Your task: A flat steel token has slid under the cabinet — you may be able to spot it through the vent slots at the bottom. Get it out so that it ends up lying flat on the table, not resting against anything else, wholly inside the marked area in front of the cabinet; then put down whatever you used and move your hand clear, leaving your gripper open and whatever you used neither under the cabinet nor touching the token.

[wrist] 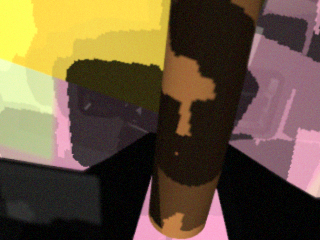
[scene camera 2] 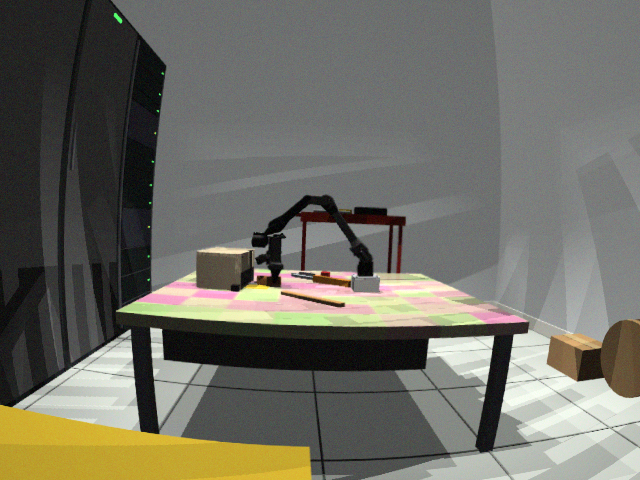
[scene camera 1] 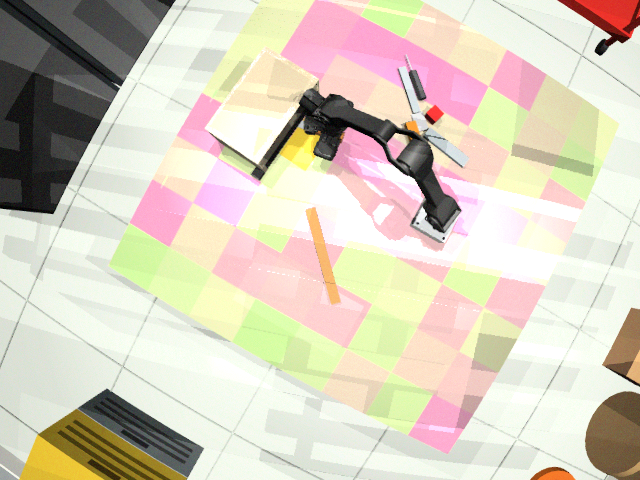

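Observation:
Orange-handled tool and beige cabinet in sight. My gripper too, visible also in the wrist view.

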